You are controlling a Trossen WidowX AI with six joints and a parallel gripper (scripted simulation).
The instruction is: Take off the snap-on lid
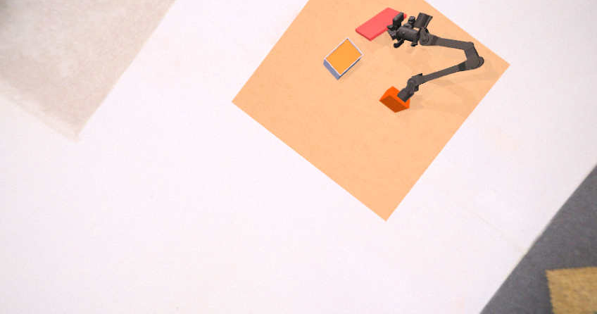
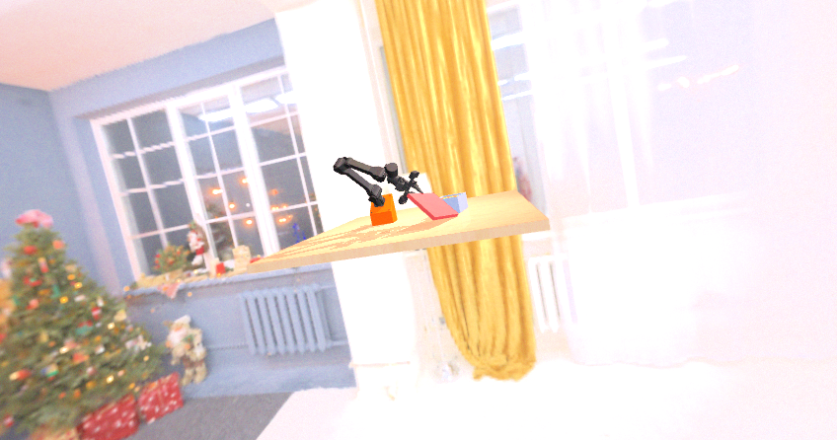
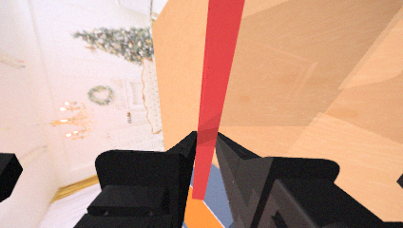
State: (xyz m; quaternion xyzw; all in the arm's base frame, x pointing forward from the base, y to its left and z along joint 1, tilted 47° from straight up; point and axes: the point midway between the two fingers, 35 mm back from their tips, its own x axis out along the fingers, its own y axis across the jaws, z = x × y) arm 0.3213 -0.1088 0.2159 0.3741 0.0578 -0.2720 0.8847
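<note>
The red lid lies 6 cm ahead of my gripper tip, 5 cm below it and 2 cm to the right of it. From my gripper tip the other things lie so: storage box: 27 cm to the left, 10 cm below, 8 cm ahead.
</note>
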